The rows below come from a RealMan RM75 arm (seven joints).
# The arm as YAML. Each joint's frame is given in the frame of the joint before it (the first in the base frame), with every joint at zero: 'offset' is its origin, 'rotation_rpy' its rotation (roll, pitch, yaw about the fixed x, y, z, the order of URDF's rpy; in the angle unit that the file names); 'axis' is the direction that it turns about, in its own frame. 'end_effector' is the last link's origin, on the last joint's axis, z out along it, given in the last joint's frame.
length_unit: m
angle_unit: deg
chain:
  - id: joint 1
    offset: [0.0, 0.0, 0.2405]
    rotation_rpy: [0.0, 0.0, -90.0]
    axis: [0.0, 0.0, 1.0]
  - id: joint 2
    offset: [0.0, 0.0, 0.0]
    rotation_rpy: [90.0, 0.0, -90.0]
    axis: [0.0, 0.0, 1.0]
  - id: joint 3
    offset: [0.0, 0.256, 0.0]
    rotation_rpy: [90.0, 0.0, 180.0]
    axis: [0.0, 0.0, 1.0]
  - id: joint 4
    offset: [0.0, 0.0, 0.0]
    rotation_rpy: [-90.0, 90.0, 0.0]
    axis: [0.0, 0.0, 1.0]
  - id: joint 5
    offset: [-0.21, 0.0, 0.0]
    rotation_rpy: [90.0, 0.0, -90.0]
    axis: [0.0, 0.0, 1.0]
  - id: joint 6
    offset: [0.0, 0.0, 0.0]
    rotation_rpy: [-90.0, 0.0, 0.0]
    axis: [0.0, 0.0, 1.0]
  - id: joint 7
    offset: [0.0, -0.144, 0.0]
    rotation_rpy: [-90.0, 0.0, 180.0]
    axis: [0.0, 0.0, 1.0]
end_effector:
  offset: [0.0, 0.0, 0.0]
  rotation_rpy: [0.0, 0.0, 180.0]
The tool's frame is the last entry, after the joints.
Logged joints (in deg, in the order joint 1, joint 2, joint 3, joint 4, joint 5, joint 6, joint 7), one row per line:
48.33 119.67 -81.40 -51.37 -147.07 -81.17 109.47
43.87 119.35 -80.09 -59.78 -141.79 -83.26 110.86
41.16 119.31 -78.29 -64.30 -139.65 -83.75 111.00
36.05 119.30 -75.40 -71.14 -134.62 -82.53 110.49
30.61 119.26 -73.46 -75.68 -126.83 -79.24 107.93
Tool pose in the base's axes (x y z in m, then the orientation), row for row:
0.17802 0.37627 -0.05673 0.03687 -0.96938 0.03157 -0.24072
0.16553 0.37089 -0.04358 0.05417 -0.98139 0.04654 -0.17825
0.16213 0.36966 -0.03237 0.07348 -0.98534 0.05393 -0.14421
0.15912 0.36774 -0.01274 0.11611 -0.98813 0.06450 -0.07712
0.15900 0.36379 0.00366 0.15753 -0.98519 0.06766 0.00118
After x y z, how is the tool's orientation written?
As a quaternion, w x y z.
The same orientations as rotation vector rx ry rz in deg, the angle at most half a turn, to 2 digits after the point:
-170.51 5.55 -42.34
-170.81 8.10 -31.02
-169.52 9.28 -24.81
-165.81 10.82 -12.94
-161.49 11.09 0.19

